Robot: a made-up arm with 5 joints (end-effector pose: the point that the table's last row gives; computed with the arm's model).
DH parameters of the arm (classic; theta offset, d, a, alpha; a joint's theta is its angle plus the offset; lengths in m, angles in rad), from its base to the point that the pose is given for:
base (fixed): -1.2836 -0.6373 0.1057 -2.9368
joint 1: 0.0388 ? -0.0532 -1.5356
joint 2: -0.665 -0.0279 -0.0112 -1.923
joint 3: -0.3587 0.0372 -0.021 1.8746
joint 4: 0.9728 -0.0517 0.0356 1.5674
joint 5: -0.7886 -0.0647 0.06 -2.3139
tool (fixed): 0.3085 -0.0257 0 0
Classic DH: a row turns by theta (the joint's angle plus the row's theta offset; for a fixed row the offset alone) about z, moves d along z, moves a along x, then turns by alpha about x.
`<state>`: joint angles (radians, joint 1 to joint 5).
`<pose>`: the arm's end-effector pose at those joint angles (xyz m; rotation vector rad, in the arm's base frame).
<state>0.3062 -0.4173 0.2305 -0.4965 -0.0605</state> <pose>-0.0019 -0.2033 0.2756 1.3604 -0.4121 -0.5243</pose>
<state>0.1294 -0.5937 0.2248 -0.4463 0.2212</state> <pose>0.0015 -0.1935 0.2542 1.3970 -0.2540 -0.6763</pose>
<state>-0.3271 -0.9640 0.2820 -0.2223 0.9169</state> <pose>-0.0049 -0.1591 0.2207 1.1783 0.0781 -0.9426</pose>
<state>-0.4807 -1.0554 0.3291 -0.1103 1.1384</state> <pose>-0.0114 -0.1502 0.2194 1.0633 0.1028 -0.9891</pose>
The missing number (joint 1, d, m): -0.8633
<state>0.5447 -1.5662 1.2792 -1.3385 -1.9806</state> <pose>-0.0932 -0.2277 0.2000 -0.5421 1.7680 -1.4832</pose>
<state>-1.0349 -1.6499 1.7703 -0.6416 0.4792</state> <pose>-0.0352 -0.0491 0.2150 -2.6631 -1.3344 -0.1115</pose>
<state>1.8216 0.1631 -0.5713 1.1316 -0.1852</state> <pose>-0.1256 -0.3346 0.2351 -0.5071 1.1309 -1.7136</pose>
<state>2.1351 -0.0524 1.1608 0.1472 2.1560</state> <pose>-0.1785 -0.1735 0.3035 0.3939 1.2091 1.7618</pose>
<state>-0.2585 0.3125 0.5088 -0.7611 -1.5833</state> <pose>-0.1079 -0.0211 0.3235 0.8480 0.2562 1.7866</pose>
